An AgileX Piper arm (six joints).
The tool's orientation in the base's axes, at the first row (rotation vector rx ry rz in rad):
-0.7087 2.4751 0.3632
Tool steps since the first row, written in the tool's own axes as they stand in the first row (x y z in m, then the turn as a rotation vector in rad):
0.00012 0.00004 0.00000 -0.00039 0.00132 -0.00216
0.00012 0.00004 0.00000 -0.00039 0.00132 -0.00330
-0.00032 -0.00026 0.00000 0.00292 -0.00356 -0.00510
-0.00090 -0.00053 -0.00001 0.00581 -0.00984 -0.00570
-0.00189 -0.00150 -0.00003 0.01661 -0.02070 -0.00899
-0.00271 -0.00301 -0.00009 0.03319 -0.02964 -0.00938
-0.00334 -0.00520 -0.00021 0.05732 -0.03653 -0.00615
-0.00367 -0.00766 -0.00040 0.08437 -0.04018 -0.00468
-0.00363 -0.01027 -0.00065 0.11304 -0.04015 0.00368
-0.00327 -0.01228 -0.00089 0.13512 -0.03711 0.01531
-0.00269 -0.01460 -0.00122 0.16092 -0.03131 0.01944
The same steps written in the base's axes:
-0.00011 -0.00002 -0.00006 -0.00136 0.00041 0.00213
-0.00011 -0.00002 -0.00006 -0.00184 -0.00003 0.00307
0.00037 -0.00008 0.00015 -0.00227 -0.00611 0.00217
0.00094 -0.00007 0.00046 -0.00112 -0.01272 0.00037
0.00218 -0.00048 0.00093 -0.00425 -0.02738 -0.00415
0.00358 -0.00141 0.00127 -0.01139 -0.04171 -0.01409
0.00519 -0.00301 0.00149 -0.02356 -0.05604 -0.03102
0.00671 -0.00498 0.00157 -0.04037 -0.06957 -0.04780
0.00802 -0.00725 0.00148 -0.05749 -0.07806 -0.07075
0.00878 -0.00915 0.00126 -0.07016 -0.08009 -0.09237
0.00951 -0.01143 0.00096 -0.09019 -0.08427 -0.10962

